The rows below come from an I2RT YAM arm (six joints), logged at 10 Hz.
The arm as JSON. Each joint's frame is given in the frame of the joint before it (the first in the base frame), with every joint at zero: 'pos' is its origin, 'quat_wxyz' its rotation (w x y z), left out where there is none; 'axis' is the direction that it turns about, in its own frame. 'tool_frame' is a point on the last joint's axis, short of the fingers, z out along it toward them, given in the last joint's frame.
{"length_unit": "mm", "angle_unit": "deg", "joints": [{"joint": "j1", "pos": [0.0, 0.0, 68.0], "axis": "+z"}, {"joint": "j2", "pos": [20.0, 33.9, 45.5], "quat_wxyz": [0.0, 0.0, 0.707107, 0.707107], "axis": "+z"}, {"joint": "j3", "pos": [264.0, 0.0, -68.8], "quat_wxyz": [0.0, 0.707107, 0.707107, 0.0], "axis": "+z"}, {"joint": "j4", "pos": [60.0, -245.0, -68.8], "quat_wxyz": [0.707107, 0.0, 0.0, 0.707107], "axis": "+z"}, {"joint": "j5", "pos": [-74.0, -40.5, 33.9], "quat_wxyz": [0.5, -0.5, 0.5, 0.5], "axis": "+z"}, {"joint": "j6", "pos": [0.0, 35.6, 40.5], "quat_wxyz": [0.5, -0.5, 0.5, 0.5], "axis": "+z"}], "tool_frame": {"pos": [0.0, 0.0, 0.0], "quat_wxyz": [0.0, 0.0, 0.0, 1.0]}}
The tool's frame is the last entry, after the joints.
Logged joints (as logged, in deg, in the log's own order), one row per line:
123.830, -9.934, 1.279, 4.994, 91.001, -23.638
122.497, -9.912, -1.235, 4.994, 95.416, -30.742
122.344, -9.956, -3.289, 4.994, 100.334, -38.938
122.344, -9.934, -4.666, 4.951, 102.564, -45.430
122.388, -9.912, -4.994, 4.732, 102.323, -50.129
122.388, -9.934, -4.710, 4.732, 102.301, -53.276
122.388, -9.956, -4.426, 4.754, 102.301, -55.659
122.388, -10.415, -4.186, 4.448, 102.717, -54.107
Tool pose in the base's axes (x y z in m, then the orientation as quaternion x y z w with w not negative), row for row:
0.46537, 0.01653, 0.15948, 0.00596, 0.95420, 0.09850, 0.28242
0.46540, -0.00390, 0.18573, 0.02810, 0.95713, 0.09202, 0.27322
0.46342, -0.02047, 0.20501, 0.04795, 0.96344, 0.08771, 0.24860
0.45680, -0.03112, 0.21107, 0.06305, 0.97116, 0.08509, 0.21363
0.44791, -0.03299, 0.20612, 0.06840, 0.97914, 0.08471, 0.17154
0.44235, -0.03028, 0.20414, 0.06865, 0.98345, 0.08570, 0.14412
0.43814, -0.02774, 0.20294, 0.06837, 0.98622, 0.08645, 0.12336
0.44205, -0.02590, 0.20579, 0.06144, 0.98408, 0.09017, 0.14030
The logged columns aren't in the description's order. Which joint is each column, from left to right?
Columns, left to right: j2, j5, j1, j6, j3, j4.
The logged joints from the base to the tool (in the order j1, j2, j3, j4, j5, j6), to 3 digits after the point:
1.279, 123.830, 91.001, -23.638, -9.934, 4.994
-1.235, 122.497, 95.416, -30.742, -9.912, 4.994
-3.289, 122.344, 100.334, -38.938, -9.956, 4.994
-4.666, 122.344, 102.564, -45.430, -9.934, 4.951
-4.994, 122.388, 102.323, -50.129, -9.912, 4.732
-4.710, 122.388, 102.301, -53.276, -9.934, 4.732
-4.426, 122.388, 102.301, -55.659, -9.956, 4.754
-4.186, 122.388, 102.717, -54.107, -10.415, 4.448

